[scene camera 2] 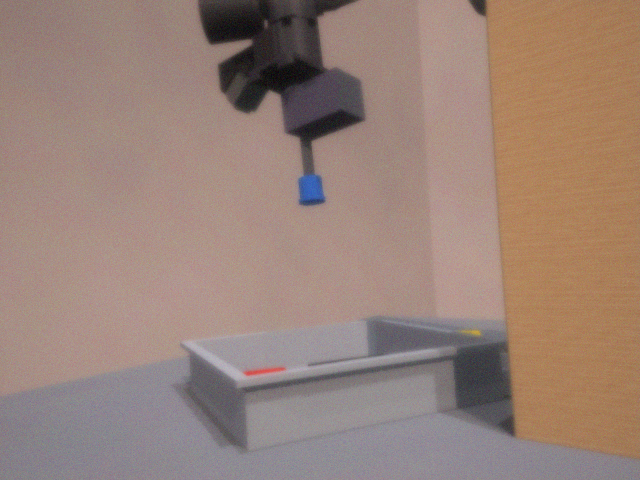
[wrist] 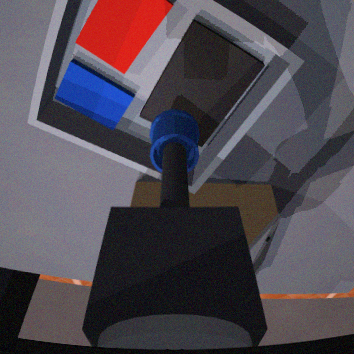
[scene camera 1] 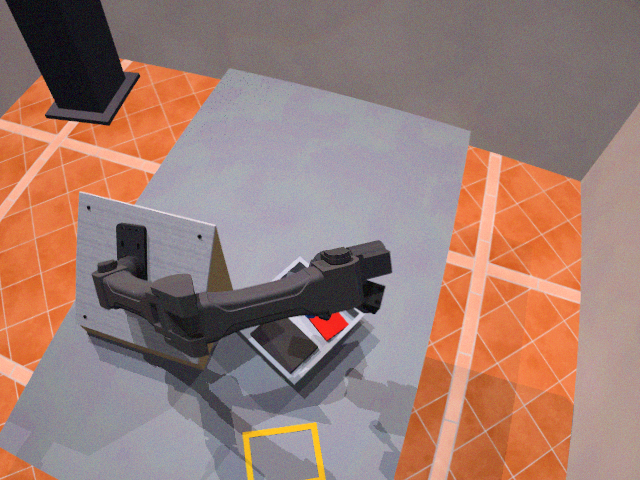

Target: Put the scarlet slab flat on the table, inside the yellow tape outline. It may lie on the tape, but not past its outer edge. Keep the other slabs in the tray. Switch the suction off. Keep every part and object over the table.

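Frame: origin at the arm's base, x ahead, y left, z up, level; metres.
Where they show: hand at its tool point: (scene camera 2: 312, 202) (wrist: 174, 131); arm's base at its link origin: (scene camera 1: 133, 267).
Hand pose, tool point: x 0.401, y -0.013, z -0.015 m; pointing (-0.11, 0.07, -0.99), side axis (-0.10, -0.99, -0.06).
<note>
Each offset is from my tool point to the centre of the thing.
The scarlet slab {dz -0.184, dx +0.031, dy +0.067 m} (scene camera 1: 328, 326) (scene camera 2: 264, 371) (wrist: 122, 32) lies in the light grey tray {dz -0.167, dx -0.036, dy +0.040 m} (scene camera 1: 295, 380) (scene camera 2: 341, 408) (wrist: 95, 148). A blue slab {dz -0.183, dx -0.056, dy +0.123 m} (wrist: 95, 95) and a larger dark slab {dz -0.183, dx -0.059, dy -0.012 m} (scene camera 1: 281, 342) (wrist: 200, 75) lie in the tray's other compartments. The yellow tape outline (scene camera 1: 279, 429) (scene camera 2: 470, 332) is on the table near the bottom of scene camera 1, partly cut off. My suction cup (scene camera 2: 311, 198) (wrist: 174, 137) hangs well above the tray with nothing on it. In the wrist view it overlaps the dark slab's near corner. The arm hides it in scene camera 1.
The arm's slanted mounting board (scene camera 1: 175, 248) (scene camera 2: 568, 232) stands beside the tray. The arm stretches over part of the tray in scene camera 1. A black pillar (scene camera 1: 82, 56) stands on the tiled floor beyond the table. The table's right edge lies beyond the tray.
</note>
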